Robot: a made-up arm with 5 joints.
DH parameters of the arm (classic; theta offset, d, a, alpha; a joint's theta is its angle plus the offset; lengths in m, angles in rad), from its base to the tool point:
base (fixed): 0.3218 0 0.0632 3.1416
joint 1: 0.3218 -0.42 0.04 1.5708
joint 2: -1.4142 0 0.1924 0
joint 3: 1.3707 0 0.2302 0
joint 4: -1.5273 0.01 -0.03 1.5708
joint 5: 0 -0.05 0.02 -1.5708
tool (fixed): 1.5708 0.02 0 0
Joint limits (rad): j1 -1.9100..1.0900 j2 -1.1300..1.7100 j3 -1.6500..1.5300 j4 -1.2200..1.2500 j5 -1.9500..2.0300
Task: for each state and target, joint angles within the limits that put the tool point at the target. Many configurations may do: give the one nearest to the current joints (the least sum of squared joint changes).
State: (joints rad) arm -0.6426 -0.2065 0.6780 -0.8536 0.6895
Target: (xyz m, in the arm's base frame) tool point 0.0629 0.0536 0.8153
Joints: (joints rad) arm -0.2937 -0.8935 -0.1353 -0.9269 0.0688
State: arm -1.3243 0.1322 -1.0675 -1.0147 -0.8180
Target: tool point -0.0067 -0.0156 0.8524
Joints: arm -0.6934 -0.3034 -1.3903 -1.1866 -0.5989
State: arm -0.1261 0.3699 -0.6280 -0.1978 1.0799
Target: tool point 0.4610 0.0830 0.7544
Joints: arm -0.0928 0.6161 -1.3015 -0.7668 1.7728
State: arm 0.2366 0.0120 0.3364 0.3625 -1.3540
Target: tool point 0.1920 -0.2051 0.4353
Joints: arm 1.0113 -0.0810 0.7156 0.4766 -1.4548
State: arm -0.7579 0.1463 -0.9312 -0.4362 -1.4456
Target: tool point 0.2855 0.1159 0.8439
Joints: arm -0.4396 0.1823 -1.1523 -0.3959 -1.5308
